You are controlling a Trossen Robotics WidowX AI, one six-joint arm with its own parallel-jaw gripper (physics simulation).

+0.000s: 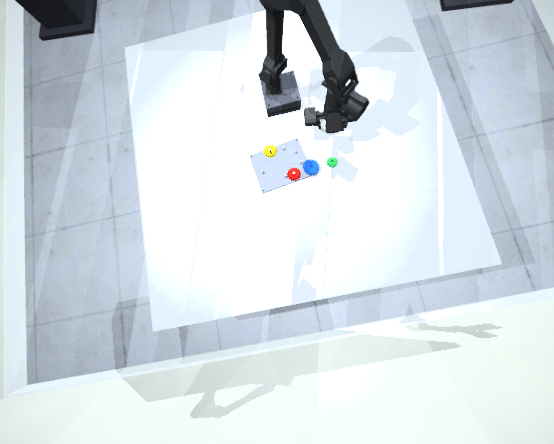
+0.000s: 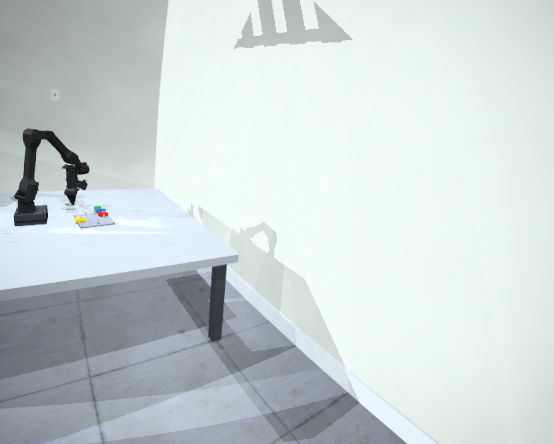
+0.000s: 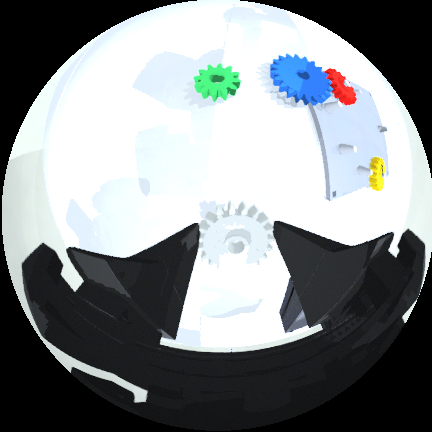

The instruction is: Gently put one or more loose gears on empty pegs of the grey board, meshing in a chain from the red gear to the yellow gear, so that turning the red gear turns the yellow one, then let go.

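Places are measured from the arm's base along level axes (x ahead, y left, z up), in millimetres.
Where they show: gripper, between the fingertips: point(image 2: 73, 203) point(image 3: 236, 227); arm's base, origin of its link: point(image 1: 273, 86) point(image 2: 26, 211).
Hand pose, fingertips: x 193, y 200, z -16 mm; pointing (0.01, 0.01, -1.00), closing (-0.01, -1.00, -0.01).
Note:
Things, the pixels of their top centre, and the offset from my fingertips. Level surfaces: height alone.
- white gear, centre of its top: point(image 3: 235, 247) dx -15, dy +1, dz +5 mm
- grey board, centre of its top: point(image 3: 375, 132) point(image 1: 279, 161) point(image 2: 92, 214) dx +117, dy -197, dz -10 mm
- red gear, centre of its top: point(image 1: 293, 173) dx +167, dy -143, dz -15 mm
- yellow gear, centre of its top: point(image 3: 382, 175) point(image 1: 269, 149) point(image 2: 80, 218) dx +61, dy -232, dz -14 mm
- blue gear, centre of its top: point(image 3: 309, 70) point(image 1: 311, 165) dx +146, dy -75, dz -7 mm
- green gear, centre of its top: point(image 3: 216, 77) point(image 1: 332, 161) point(image 2: 97, 206) dx +129, dy +10, dz -23 mm
- peg, centre of its top: point(image 3: 370, 171) point(image 1: 283, 147) dx +57, dy -177, dz -11 mm
- white table, height of its surface: dz -40 mm
My gripper point(image 3: 236, 227) point(image 2: 72, 203) is shut on a white gear point(image 3: 220, 237), held flat between the fingertips, off the board's side. Its height over the table is hard to tell. The grey board point(image 1: 276, 169) point(image 3: 352, 122) bears upright pegs. The red gear point(image 1: 294, 174) point(image 2: 103, 214) point(image 3: 341, 87) and yellow gear point(image 1: 270, 151) point(image 2: 80, 220) point(image 3: 377, 174) are on it. The blue gear point(image 1: 311, 167) point(image 3: 300, 79) overlaps the board's edge beside the red gear; whether they touch or mesh is unclear. The green gear point(image 1: 332, 162) point(image 2: 97, 207) point(image 3: 217, 81) lies off the board.
Bare pegs include one peg point(image 1: 284, 149) near the yellow gear, another point(image 1: 295, 152) beside it, and one point(image 1: 263, 172) on the far side. The arm's base point(image 1: 282, 102) point(image 2: 31, 216) stands behind the board on the white table point(image 1: 225, 240) point(image 2: 165, 250).

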